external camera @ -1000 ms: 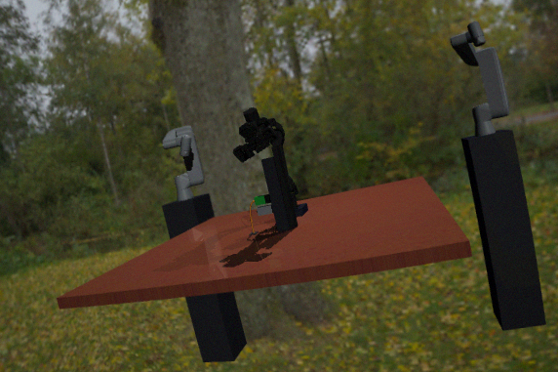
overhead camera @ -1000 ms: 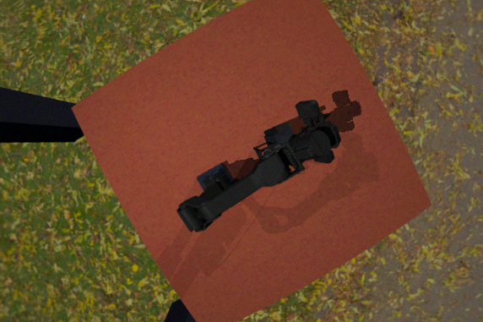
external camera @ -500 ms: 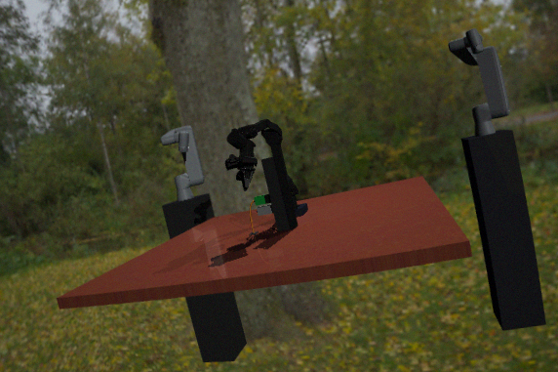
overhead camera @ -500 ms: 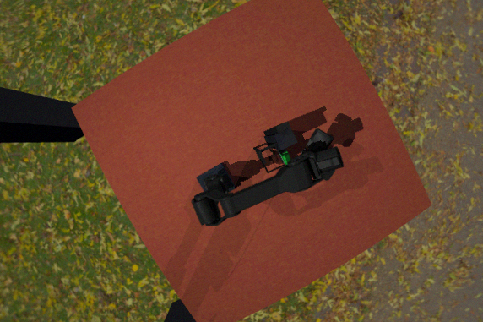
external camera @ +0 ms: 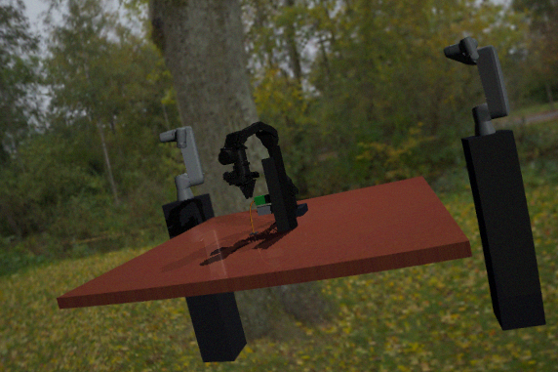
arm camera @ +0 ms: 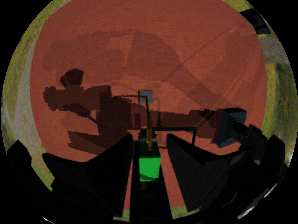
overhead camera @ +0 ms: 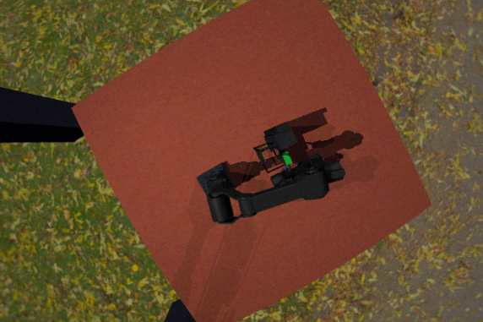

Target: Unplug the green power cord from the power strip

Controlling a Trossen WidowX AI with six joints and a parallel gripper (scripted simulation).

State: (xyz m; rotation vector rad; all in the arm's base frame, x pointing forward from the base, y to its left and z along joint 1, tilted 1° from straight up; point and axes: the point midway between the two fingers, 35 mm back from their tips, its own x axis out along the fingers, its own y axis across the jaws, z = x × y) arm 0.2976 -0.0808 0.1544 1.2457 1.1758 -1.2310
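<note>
My gripper tip is 70 mm to the right of the green plug and 10 mm above it.
</note>
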